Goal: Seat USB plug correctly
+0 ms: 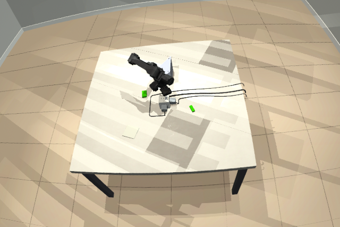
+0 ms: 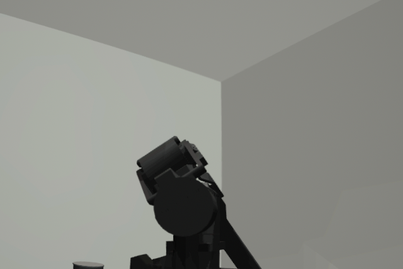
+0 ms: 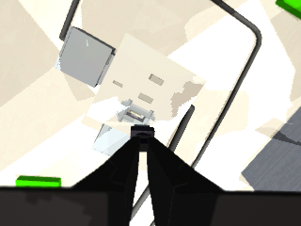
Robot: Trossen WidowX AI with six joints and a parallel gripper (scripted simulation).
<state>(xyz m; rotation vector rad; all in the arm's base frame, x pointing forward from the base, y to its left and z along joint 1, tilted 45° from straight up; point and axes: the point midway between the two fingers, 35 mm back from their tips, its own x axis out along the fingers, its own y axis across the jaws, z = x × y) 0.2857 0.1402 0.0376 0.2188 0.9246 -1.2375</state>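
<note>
My gripper tip is 1 cm above the dark USB plug. The rest, counted from my gripper tip: white card 25 cm ahead, 24 cm to the right, 13 cm below; grey socket frame 1 cm to the left, 7 cm below.
</note>
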